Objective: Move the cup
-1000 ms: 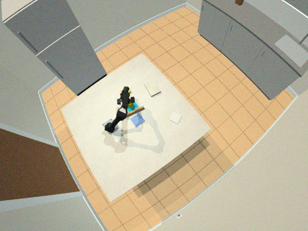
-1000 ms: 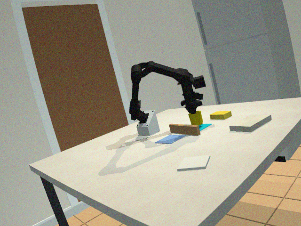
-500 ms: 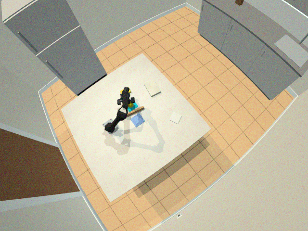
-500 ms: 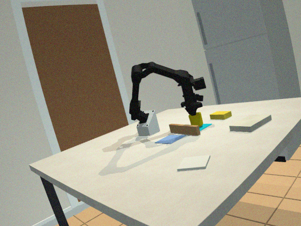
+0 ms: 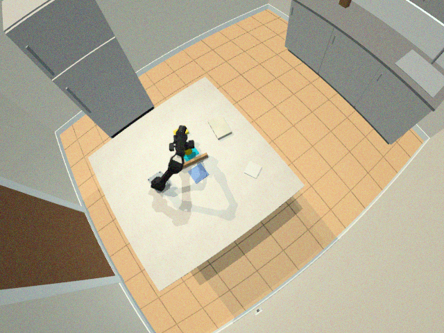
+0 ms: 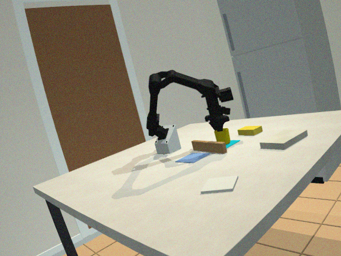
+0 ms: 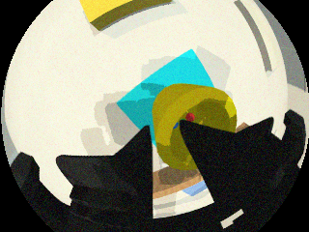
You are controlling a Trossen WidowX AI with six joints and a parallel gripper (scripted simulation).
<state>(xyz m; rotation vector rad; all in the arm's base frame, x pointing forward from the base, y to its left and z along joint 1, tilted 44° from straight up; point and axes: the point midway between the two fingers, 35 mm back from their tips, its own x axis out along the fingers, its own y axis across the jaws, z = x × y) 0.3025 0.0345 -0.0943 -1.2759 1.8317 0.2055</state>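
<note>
Now: gripper tip 2 cm short of the yellow cup, 1 cm to the left of it and 1 cm above it. The rest, counted from my gripper tip: yellow block 16 cm to the left, 8 cm ahead, 3 cm below; cyan pad 5 cm below, 2 cm to the right, 2 cm ahead; wooden bar 11 cm to the right, 3 cm below.
</note>
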